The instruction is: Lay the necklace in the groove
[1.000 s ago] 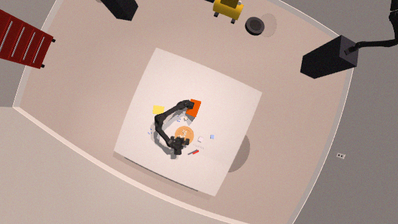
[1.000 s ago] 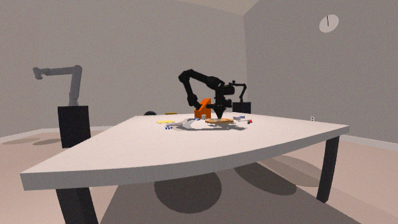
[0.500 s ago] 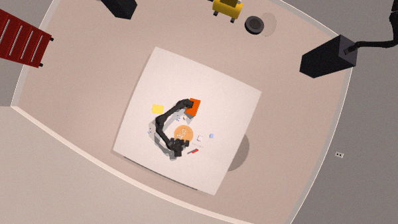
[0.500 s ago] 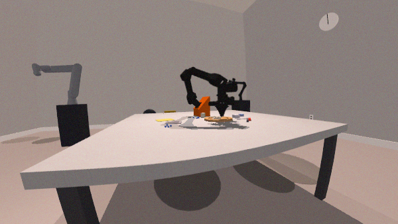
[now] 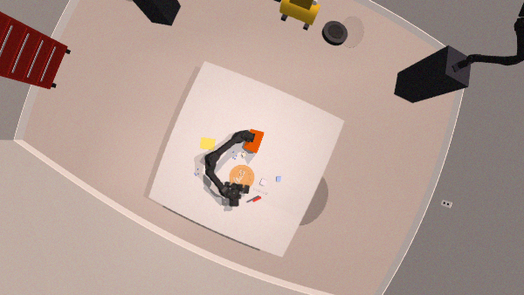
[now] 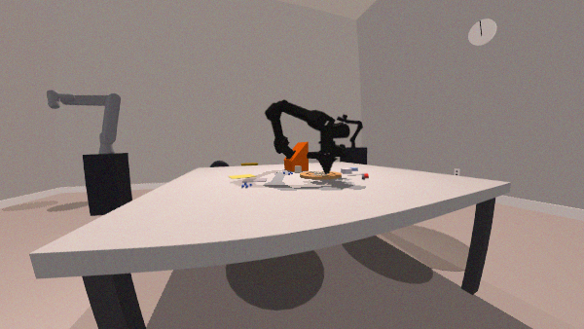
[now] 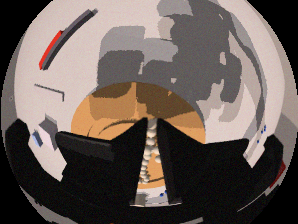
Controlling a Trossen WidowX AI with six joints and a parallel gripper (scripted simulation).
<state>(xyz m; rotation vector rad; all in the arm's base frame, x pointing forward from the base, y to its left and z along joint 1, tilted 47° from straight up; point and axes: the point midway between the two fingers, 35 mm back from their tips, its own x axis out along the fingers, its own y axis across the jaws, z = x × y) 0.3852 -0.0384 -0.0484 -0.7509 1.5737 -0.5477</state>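
My gripper tip is now 7 cm past the round tan bead board, 1 cm to the right of it and 1 cm above it. Round my gripper tip: tool (7 cm ahead, 16 cm to the left, 1 cm below); white square (8 cm behind, 18 cm to the left, 1 cm below); pale blue cube (15 cm behind, 29 cm to the left, 1 cm below).
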